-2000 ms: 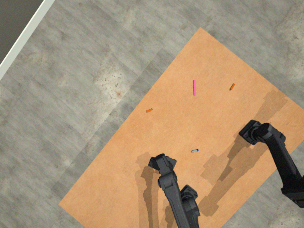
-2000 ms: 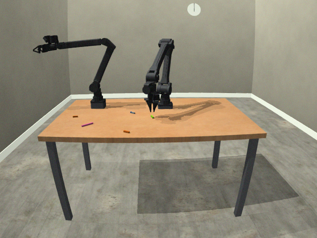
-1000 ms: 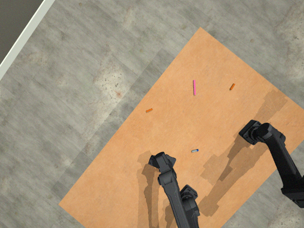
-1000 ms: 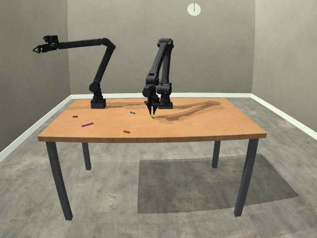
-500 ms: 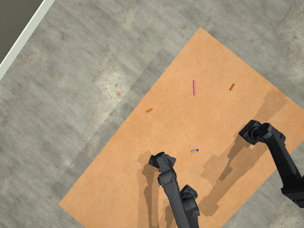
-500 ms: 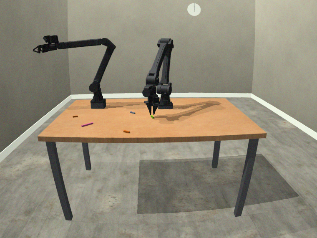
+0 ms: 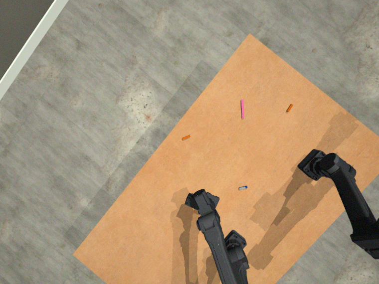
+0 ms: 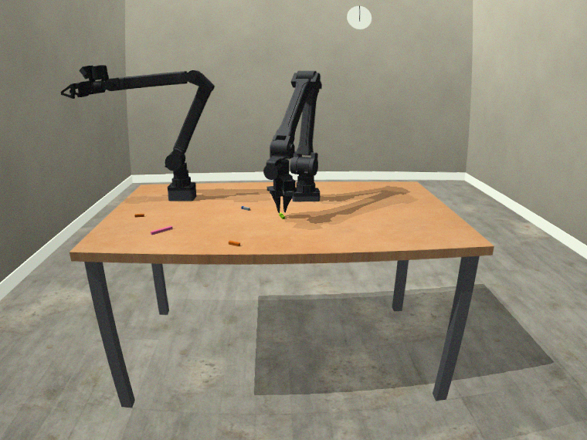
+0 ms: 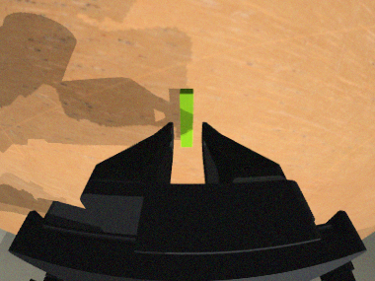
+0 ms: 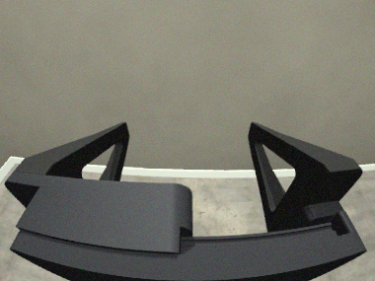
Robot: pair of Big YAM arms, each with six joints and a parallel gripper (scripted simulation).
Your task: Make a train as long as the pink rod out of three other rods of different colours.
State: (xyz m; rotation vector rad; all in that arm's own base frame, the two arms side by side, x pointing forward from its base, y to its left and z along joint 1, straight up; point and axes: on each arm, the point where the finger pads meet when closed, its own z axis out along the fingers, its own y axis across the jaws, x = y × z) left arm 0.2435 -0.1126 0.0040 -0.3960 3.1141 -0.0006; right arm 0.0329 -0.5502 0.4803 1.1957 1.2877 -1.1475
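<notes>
My left gripper is now 2 cm above the lime rod. Also, from my left hand: pink rod 17 cm ahead, 43 cm to the right, 2 cm below; then grey rod 9 cm behind, 15 cm to the right, 2 cm below; then blue rod 10 cm behind, 16 cm to the right, 2 cm below.
</notes>
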